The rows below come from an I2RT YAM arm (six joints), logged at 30 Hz.
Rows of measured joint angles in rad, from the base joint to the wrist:
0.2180 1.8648 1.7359 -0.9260 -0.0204 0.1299
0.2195 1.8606 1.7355 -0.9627 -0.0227 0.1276
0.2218 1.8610 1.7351 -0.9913 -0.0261 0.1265
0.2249 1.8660 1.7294 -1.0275 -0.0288 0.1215
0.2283 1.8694 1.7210 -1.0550 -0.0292 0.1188
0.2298 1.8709 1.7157 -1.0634 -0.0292 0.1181
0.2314 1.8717 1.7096 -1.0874 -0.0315 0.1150
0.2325 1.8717 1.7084 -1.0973 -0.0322 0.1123
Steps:
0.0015 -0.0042 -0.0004 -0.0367 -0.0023 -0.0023
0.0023 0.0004 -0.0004 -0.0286 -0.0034 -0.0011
0.0031 0.0050 -0.0057 -0.0362 -0.0027 -0.0050
0.0034 0.0034 -0.0084 -0.0275 -0.0004 -0.0027
0.0015 0.0015 -0.0053 -0.0084 0.0000 -0.0007
0.0016 0.0008 -0.0061 -0.0240 -0.0023 -0.0031
0.0011 0.0000 -0.0012 -0.0099 -0.0007 -0.0027

